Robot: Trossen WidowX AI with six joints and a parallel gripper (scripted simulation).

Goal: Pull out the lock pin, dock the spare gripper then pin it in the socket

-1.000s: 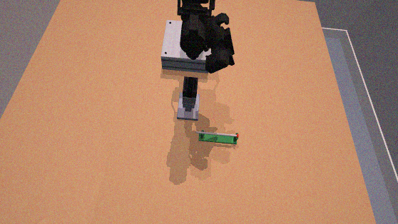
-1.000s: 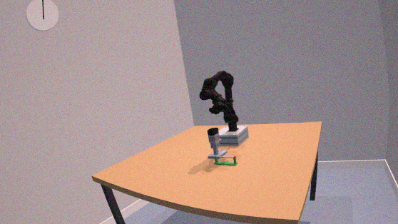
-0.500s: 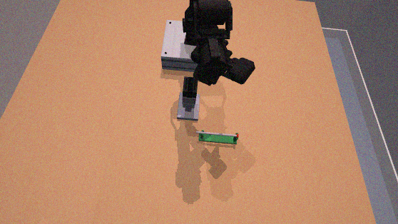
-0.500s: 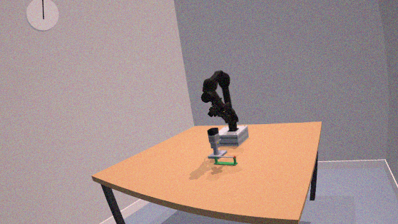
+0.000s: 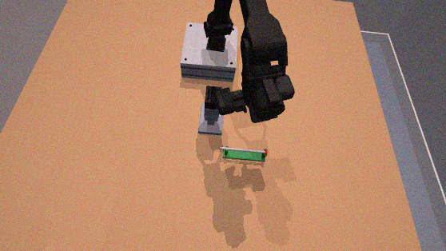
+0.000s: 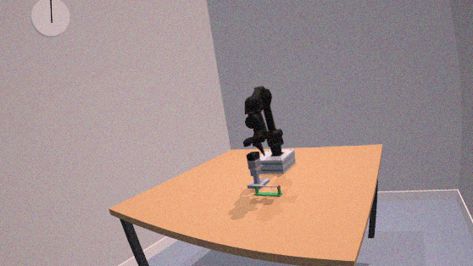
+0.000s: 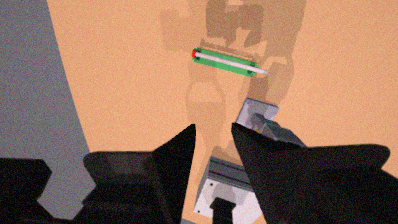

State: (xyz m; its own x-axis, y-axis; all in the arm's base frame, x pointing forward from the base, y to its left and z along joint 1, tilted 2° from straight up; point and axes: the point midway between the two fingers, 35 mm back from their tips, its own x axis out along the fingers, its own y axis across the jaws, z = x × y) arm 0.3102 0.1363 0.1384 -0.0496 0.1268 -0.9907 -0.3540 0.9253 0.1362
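My gripper tip is now 7 cm short of the green mount, 1 cm to the right of it and 16 cm above it. Round my gripper tip: spare gripper: 3 cm behind, 11 cm to the right, 6 cm below.
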